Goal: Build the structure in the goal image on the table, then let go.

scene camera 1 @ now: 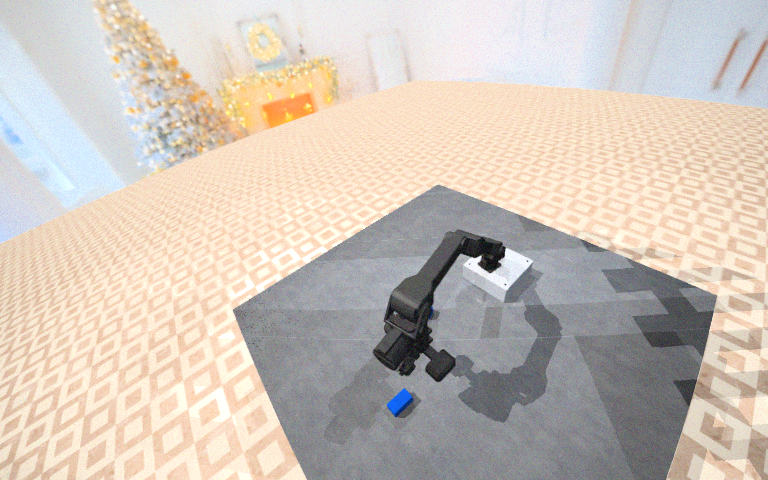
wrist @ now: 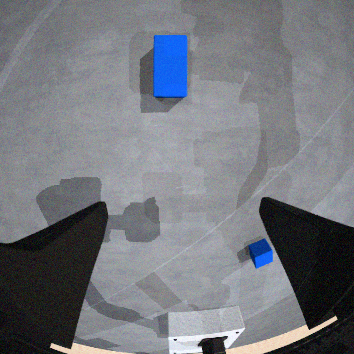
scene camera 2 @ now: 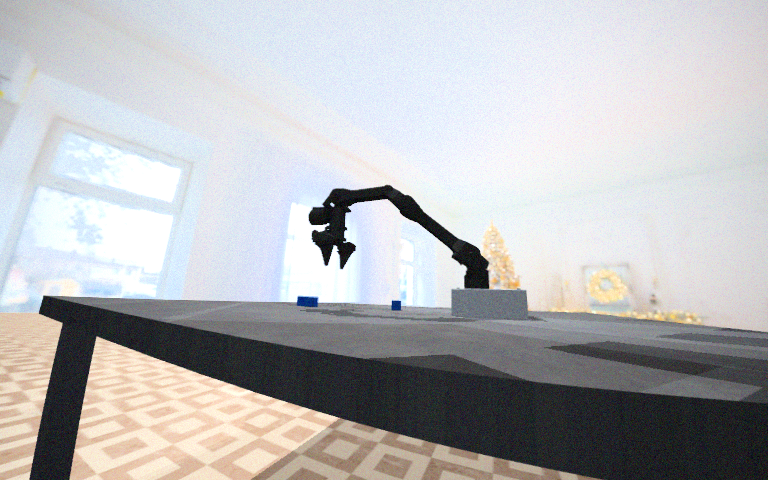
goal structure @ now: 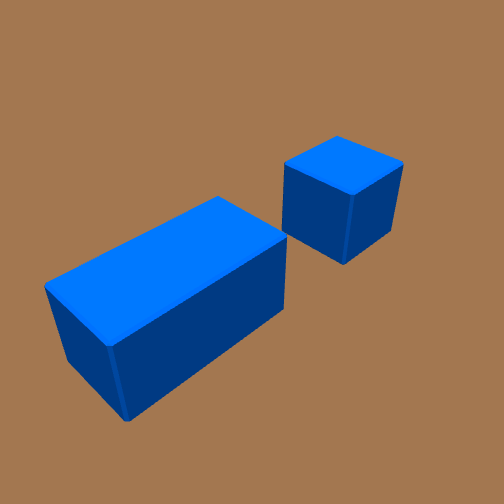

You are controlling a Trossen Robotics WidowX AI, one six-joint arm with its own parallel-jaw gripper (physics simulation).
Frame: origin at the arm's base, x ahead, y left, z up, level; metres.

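Seen in the pictures: gripper, fingertip midpoint: [scene camera 1: 420,359] [wrist: 185,208] [scene camera 2: 334,267]; arm's base at its link origin: [scene camera 1: 489,264] [wrist: 211,340] [scene camera 2: 477,290].
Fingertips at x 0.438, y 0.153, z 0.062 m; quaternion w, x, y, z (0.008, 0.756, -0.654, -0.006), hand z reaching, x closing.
Offsets run from my fingertips to a thing's top centre. Level surfaces: height alone.
A blue rectangular block @(dx +0.093, dy +0.020, dz -0.101 m) [scene camera 1: 399,402] [scene camera 2: 307,301] [wrist: 170,66] lies flat on the grey table @(dz -0.134 m) [scene camera 1: 566,430] [scene camera 2: 271,333]. A small blue cube @(dx -0.152, dy -0.171, dz -0.101 m) [scene camera 1: 431,311] [scene camera 2: 396,305] [wrist: 261,253] sits on the table apart from it, nearer the arm's base; in scene camera 1 the arm hides most of the cube. My gripper [scene camera 2: 334,266] [wrist: 185,208] is open and empty, pointing down high above the table. In the wrist view the block lies beyond the fingertips, and the cube shows beside the right finger. In scene camera 1 the fingertips are hidden.
The arm's white base box [scene camera 1: 481,281] [scene camera 2: 489,303] [wrist: 205,322] stands on the table, on the cube's side away from the rectangular block. The black arm [scene camera 1: 441,266] [scene camera 2: 430,225] reaches out from it over the table. The table's dark front edge [scene camera 2: 339,384] shows in scene camera 2.
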